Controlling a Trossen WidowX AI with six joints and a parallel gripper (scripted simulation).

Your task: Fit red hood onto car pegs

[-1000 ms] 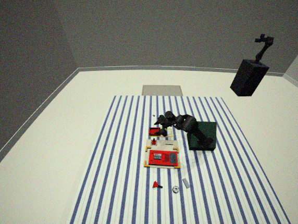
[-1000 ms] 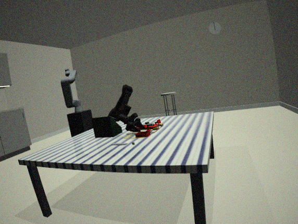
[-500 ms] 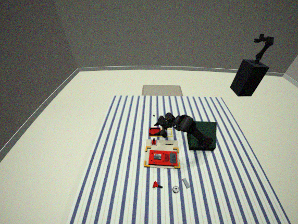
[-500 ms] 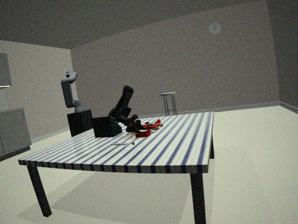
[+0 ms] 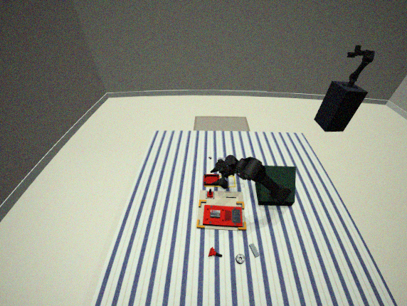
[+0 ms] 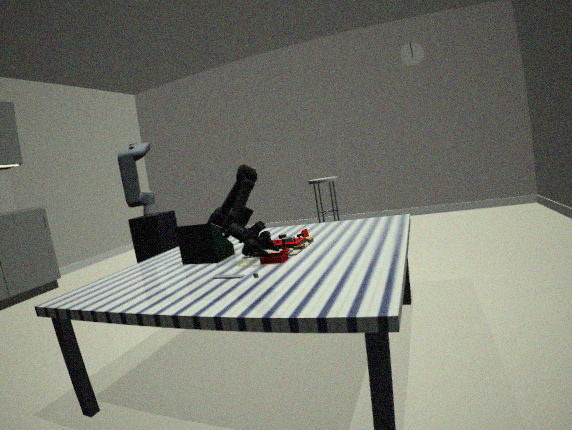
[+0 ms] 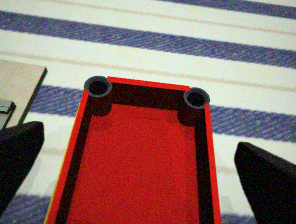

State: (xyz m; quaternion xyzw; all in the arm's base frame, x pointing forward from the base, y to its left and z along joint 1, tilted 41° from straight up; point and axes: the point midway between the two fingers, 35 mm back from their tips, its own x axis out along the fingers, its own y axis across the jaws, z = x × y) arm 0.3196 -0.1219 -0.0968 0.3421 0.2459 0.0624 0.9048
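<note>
The red hood is 1 cm behind my gripper tip and 2 cm below it. From my gripper tip the other things lie so: grey bar 12 cm behind, 18 cm to the right, 3 cm below; then grey engine block 1 cm behind, 24 cm to the left, 1 cm below.
</note>
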